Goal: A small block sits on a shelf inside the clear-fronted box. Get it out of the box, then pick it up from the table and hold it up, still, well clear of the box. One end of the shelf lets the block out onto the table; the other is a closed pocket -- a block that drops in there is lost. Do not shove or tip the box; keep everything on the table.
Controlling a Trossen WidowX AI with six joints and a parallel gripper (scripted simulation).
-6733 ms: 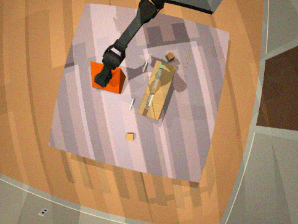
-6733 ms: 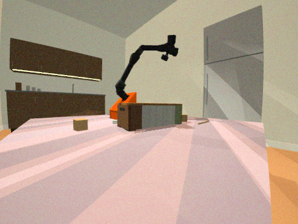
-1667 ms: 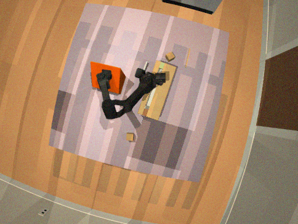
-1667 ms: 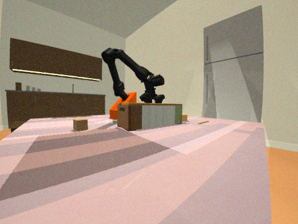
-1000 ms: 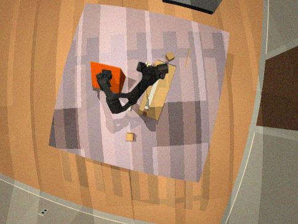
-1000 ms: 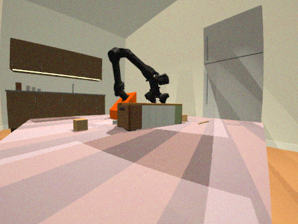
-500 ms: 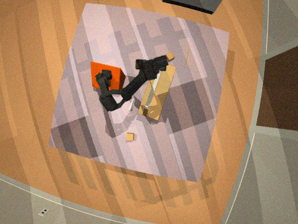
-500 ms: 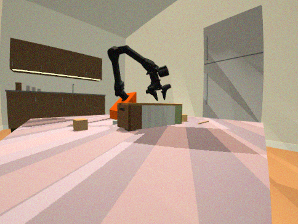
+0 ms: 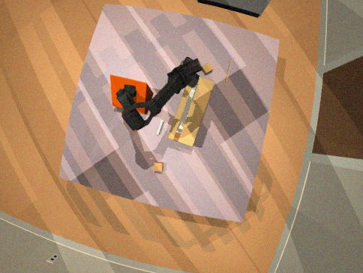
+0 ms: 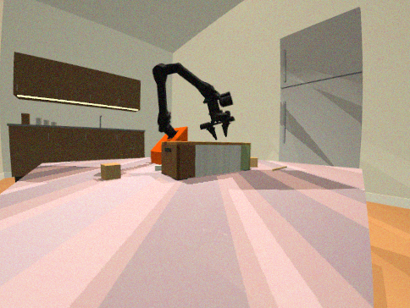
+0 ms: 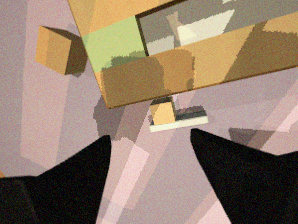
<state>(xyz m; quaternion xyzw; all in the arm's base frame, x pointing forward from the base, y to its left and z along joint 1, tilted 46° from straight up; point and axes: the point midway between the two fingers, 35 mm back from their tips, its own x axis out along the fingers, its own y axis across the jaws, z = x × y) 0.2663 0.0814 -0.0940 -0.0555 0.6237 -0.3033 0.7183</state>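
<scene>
Right now my gripper tip is 14 cm above the tan block, 2 cm to the right of it and 2 cm past it. From my gripper tip the other things lie so: box (16 cm to the right, 9 cm below, 3 cm ahead); then thin wooden stick (26 cm ahead, 16 cm to the left, 15 cm below).
</scene>
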